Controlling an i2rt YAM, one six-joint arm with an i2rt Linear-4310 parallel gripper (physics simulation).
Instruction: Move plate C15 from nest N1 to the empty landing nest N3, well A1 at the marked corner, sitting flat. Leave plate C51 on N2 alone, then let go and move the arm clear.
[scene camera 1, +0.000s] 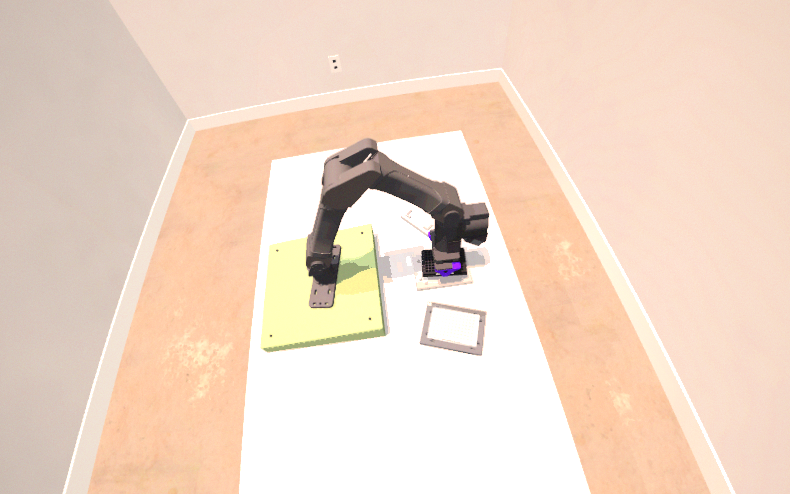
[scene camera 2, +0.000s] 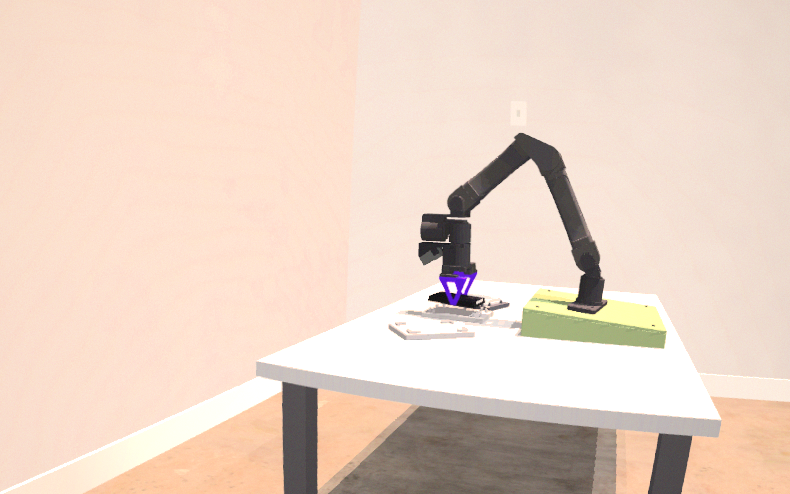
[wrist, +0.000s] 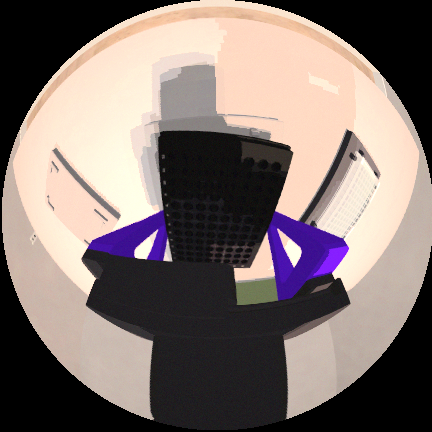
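Observation:
My gripper (scene camera 2: 457, 301) is there in scene camera 1 as well (scene camera 1: 442, 263), and you get the gripper in the wrist view too (wrist: 217, 214). It's holding a black well plate (wrist: 219, 190), and the plate touches nothing else.

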